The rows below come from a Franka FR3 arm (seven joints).
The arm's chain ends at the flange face. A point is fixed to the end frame.
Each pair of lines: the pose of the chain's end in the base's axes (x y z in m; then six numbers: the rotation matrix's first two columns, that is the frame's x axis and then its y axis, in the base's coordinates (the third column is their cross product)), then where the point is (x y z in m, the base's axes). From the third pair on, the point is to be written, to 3 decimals.
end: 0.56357 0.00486 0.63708 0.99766 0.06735 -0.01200 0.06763 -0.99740 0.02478
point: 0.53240 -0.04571 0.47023
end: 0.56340 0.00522 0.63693 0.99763 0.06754 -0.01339 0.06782 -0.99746 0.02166
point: 0.53197 -0.04485 0.46998
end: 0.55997 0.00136 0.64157 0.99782 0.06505 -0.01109 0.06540 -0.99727 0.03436
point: 0.529 -0.051 0.475
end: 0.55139 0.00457 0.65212 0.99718 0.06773 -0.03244 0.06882 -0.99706 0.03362
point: 0.517 -0.048 0.486
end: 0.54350 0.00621 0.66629 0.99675 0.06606 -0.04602 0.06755 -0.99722 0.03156
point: 0.507 -0.046 0.501
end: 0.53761 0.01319 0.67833 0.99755 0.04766 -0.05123 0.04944 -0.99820 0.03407
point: 0.499 -0.039 0.513
